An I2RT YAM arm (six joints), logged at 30 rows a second.
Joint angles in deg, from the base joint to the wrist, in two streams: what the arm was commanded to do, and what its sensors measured. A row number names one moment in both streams.
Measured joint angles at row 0: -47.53, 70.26, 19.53, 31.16, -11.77, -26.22
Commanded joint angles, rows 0 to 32: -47.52, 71.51, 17.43, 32.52, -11.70, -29.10; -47.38, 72.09, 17.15, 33.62, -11.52, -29.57; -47.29, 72.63, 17.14, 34.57, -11.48, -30.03; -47.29, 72.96, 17.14, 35.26, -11.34, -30.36; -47.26, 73.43, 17.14, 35.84, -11.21, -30.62; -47.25, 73.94, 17.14, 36.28, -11.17, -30.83; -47.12, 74.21, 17.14, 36.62, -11.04, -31.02; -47.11, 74.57, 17.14, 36.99, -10.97, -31.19; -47.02, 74.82, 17.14, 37.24, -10.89, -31.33; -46.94, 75.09, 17.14, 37.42, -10.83, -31.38; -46.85, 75.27, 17.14, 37.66, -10.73, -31.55; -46.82, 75.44, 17.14, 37.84, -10.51, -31.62; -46.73, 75.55, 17.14, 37.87, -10.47, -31.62; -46.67, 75.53, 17.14, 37.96, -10.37, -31.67; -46.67, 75.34, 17.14, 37.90, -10.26, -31.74; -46.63, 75.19, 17.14, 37.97, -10.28, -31.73; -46.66, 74.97, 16.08, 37.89, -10.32, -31.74; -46.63, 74.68, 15.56, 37.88, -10.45, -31.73; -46.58, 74.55, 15.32, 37.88, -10.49, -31.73; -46.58, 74.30, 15.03, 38.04, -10.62, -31.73; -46.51, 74.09, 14.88, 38.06, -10.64, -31.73; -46.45, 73.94, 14.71, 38.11, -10.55, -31.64; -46.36, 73.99, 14.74, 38.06, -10.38, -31.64; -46.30, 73.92, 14.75, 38.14, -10.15, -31.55; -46.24, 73.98, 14.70, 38.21, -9.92, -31.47; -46.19, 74.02, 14.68, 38.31, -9.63, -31.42; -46.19, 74.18, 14.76, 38.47, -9.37, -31.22; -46.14, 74.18, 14.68, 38.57, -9.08, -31.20; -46.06, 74.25, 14.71, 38.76, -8.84, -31.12; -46.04, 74.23, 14.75, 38.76, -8.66, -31.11; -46.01, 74.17, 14.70, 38.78, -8.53, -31.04; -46.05, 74.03, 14.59, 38.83, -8.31, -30.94; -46.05, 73.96, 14.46, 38.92, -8.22, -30.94
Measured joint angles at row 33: -46.35, 74.13, 16.14, 41.89, -8.69, -31.51
